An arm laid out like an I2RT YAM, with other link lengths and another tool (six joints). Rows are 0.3 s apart.
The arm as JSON. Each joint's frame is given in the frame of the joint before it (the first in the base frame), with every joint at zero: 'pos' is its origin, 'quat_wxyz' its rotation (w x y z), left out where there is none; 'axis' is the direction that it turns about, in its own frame. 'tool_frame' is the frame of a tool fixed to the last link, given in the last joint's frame.
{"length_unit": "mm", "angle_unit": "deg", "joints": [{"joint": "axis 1", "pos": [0.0, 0.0, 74.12], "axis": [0.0, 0.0, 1.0]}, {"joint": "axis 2", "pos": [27.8, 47.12, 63.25], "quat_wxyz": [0.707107, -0.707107, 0.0, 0.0], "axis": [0.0, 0.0, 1.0]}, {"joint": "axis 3", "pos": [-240.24, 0.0, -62.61], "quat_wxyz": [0.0, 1.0, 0.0, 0.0], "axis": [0.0, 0.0, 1.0]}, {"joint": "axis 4", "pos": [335.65, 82.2, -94.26], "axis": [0.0, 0.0, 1.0]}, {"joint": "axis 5", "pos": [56.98, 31.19, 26.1], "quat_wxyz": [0.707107, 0.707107, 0.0, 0.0], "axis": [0.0, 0.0, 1.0]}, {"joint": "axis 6", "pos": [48.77, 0.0, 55.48], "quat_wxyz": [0.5, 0.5, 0.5, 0.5], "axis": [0.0, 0.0, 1.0]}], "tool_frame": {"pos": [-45.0, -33.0, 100.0], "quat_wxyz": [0.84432, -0.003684, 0.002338, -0.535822]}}
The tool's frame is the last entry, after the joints.
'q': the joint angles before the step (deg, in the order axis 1, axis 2, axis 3, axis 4, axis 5, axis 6). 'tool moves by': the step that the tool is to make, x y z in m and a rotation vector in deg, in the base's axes. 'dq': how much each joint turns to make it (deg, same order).
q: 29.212 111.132 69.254 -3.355 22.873 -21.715
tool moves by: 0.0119 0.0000 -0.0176 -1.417 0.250 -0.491
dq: -0.349 4.415 2.843 0.959 0.897 -0.742
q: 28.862 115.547 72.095 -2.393 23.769 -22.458
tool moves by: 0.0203 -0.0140 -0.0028 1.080 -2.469 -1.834
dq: -2.209 1.616 0.322 4.158 -0.132 -0.438
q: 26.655 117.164 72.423 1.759 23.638 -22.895
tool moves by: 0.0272 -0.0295 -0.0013 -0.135 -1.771 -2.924
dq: -3.757 1.685 1.204 2.557 -0.042 -1.309
